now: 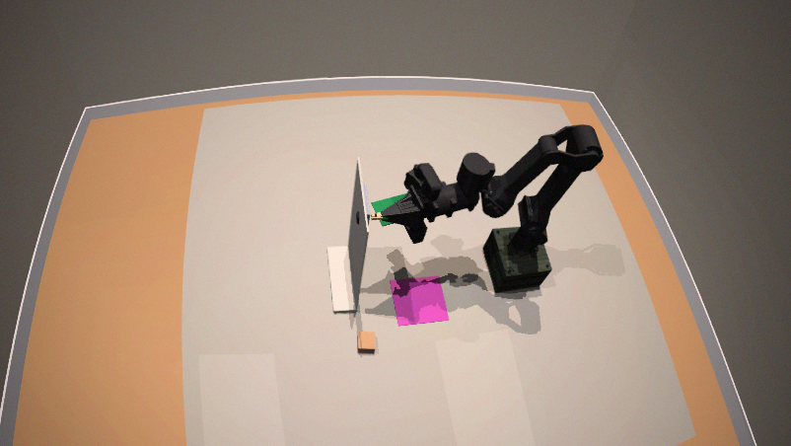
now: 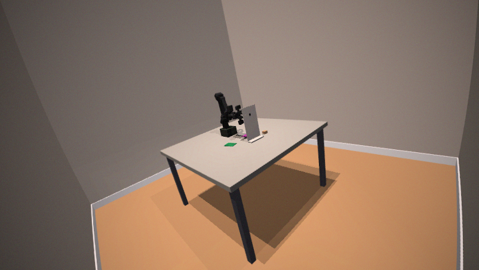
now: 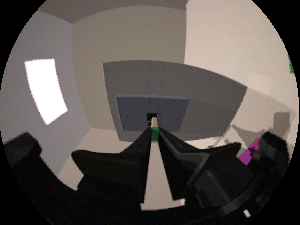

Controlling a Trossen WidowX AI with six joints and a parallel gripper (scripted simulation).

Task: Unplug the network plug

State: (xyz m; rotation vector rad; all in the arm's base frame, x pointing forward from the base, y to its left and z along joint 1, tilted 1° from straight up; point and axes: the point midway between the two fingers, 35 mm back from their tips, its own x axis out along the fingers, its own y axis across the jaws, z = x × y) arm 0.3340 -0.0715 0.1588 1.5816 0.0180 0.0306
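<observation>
My gripper tip is 250 mm above the magenta square, 90 mm to the right of it and 90 mm past it. Also, from my gripper tip: grey panel 100 mm below, 50 mm ahead, 10 mm to the right; network plug right at my gripper tip.
</observation>
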